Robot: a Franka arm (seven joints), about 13 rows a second.
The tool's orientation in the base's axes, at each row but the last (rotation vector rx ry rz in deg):
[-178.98, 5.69, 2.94]
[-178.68, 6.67, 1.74]
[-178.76, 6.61, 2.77]
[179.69, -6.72, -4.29]
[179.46, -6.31, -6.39]
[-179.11, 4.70, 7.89]
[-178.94, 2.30, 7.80]
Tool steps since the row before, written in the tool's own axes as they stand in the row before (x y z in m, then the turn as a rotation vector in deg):
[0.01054, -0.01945, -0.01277, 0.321, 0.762, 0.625]
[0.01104, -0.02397, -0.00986, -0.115, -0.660, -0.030]
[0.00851, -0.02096, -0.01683, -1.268, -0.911, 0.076]
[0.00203, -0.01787, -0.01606, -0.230, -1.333, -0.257]
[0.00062, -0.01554, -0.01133, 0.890, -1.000, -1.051]
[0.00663, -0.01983, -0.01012, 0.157, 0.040, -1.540]
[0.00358, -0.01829, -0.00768, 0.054, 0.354, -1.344]
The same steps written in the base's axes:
[0.01217, 0.01853, 0.01270, 0.251, -0.770, -0.647]
[0.01298, 0.02287, 0.01011, -0.065, 0.666, 0.045]
[0.01055, 0.01993, 0.01693, -1.199, 1.003, -0.019]
[0.00412, 0.01768, 0.01587, -0.117, 1.347, 0.262]
[0.00251, 0.01549, 0.01113, 1.030, 0.938, 0.977]
[0.00853, 0.01932, 0.00968, 0.289, -0.069, 1.520]
[0.00471, 0.01807, 0.00760, 0.161, -0.377, 1.329]

